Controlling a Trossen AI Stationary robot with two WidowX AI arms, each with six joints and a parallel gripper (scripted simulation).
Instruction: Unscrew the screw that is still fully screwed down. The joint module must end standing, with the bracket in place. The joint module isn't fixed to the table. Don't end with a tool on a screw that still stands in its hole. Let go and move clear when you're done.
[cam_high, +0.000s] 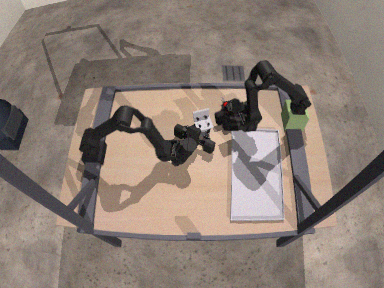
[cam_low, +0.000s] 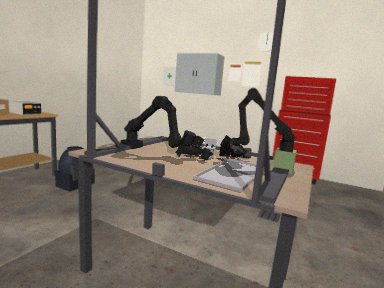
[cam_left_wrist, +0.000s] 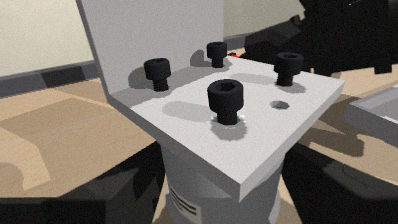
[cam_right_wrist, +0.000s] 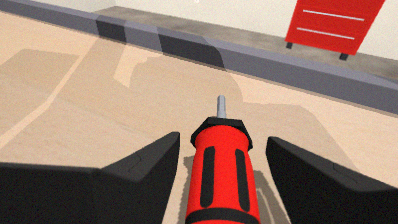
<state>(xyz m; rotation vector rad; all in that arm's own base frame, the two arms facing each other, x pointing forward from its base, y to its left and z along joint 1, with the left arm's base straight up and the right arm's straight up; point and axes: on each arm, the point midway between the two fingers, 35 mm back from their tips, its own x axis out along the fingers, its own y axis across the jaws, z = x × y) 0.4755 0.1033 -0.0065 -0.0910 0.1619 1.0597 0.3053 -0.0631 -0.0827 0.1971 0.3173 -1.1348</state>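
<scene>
The red screwdriver lies 2 cm ahead of my right hand, 1 cm to the left of it and 1 cm below it. Round my right hand: dark frame rail 18 cm ahead, 13 cm to the left, 2 cm below; then joint module 14 cm to the left, 9 cm behind; then l-shaped bracket 14 cm to the left, 9 cm behind, 4 cm above.
Now: the joint module 20 mm ahead of my left hand, 20 mm to the right of it and 10 mm below it. Round my left hand: red screwdriver: 130 mm ahead, 150 mm to the right, 20 mm below; dark frame rail: 280 mm ahead, 30 mm to the right, 30 mm below; l-shaped bracket: 20 mm ahead, 20 mm to the right, 40 mm above.
</scene>
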